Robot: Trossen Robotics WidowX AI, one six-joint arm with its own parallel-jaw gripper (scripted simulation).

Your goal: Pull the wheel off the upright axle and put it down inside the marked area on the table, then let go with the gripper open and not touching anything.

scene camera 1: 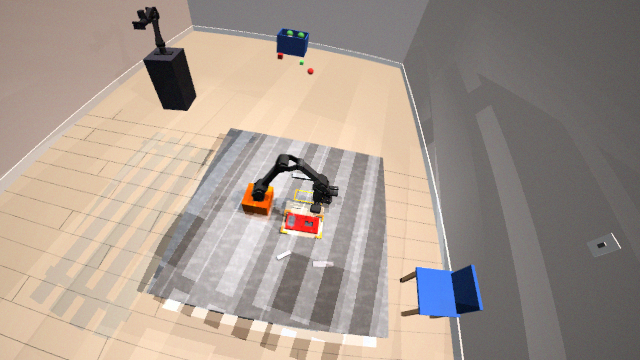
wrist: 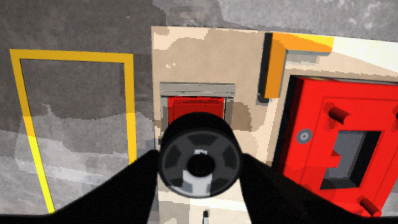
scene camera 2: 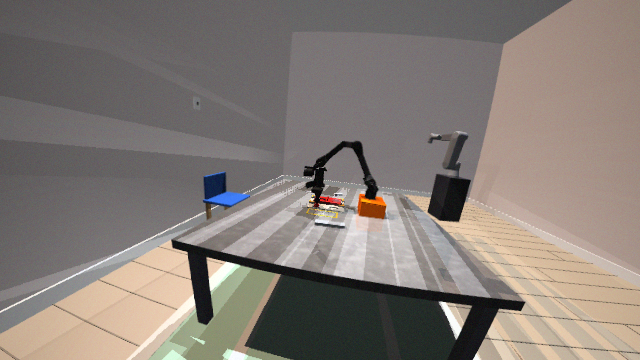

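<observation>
There is a red plate [wrist: 330,141] that I can see in the wrist view. The same view shows me my gripper [wrist: 199,159].
</observation>
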